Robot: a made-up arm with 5 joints.
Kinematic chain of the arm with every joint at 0, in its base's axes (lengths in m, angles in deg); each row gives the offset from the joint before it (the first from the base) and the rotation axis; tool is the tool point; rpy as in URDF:
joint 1: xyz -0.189 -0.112 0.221 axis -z
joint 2: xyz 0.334 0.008 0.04 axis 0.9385 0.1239 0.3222
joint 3: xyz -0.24 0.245 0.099 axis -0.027 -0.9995 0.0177
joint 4: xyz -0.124 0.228 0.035 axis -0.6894 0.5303 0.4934
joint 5: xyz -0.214 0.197 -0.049 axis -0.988 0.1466 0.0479
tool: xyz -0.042 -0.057 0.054 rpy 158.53 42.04 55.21
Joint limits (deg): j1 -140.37..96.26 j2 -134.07..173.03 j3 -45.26..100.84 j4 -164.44..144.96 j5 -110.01..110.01
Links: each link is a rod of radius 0.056 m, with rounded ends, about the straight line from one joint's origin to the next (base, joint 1, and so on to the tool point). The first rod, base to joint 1, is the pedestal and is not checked.
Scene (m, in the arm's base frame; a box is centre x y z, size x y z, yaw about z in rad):
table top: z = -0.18
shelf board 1: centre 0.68 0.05 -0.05 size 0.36 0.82 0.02 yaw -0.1
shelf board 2: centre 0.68 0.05 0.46 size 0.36 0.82 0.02 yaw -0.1
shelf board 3: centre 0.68 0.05 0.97 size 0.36 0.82 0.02 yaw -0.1
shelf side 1: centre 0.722 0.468 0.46 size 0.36 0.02 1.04 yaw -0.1
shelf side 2: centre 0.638 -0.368 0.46 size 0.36 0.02 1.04 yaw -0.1
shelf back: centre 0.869 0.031 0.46 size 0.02 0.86 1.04 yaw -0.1
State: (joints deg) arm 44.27 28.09 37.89 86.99 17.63
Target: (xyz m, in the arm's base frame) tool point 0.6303 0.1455 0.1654
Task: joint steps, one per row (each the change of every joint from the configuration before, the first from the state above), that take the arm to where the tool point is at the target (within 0.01 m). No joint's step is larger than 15 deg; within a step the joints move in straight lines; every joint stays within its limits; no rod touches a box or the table.
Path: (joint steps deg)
1: 4.50 -11.24 -13.86 -9.70 8.40
2: 4.50 -11.24 -13.86 -9.71 8.39
3: 4.50 -11.24 -13.85 -9.70 8.40
4: 4.50 -11.25 -13.86 -9.70 8.40
5: 4.50 -11.24 -13.86 -9.70 8.39
6: 4.51 -11.24 -13.86 -9.71 8.40

